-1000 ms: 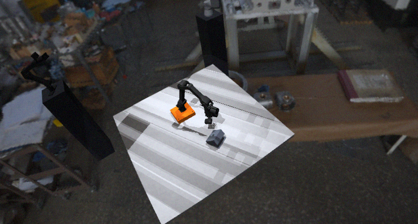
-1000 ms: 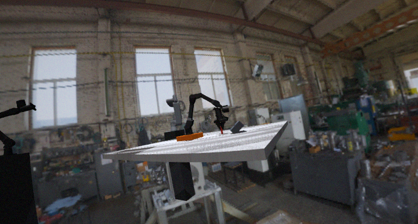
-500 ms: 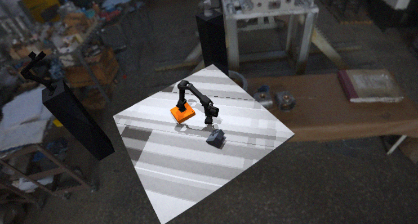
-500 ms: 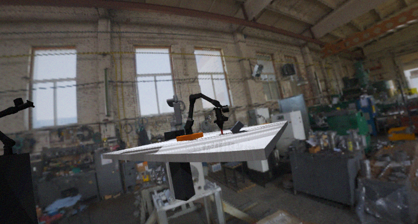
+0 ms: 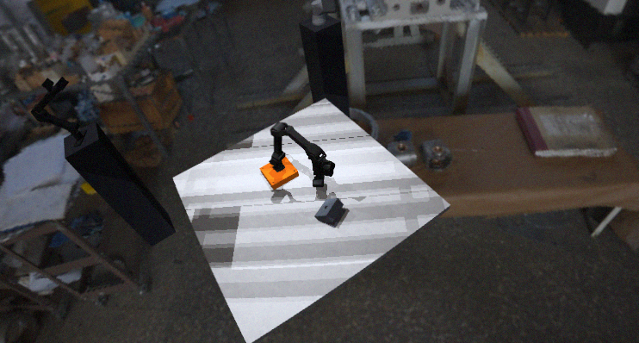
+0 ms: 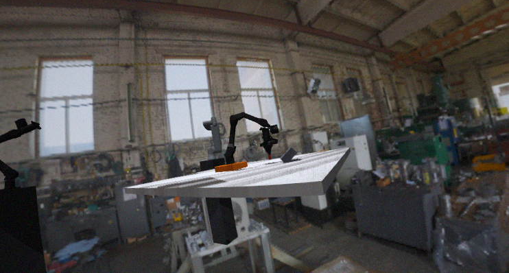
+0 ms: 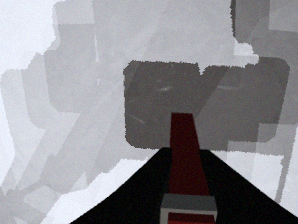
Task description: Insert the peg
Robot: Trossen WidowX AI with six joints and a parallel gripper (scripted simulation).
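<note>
Right now my gripper tip is 180 mm short of the grey sloped panel, 70 mm to the left of it and 30 mm above it. From my gripper tip the other things lie so: red square peg 20 mm above.
</note>
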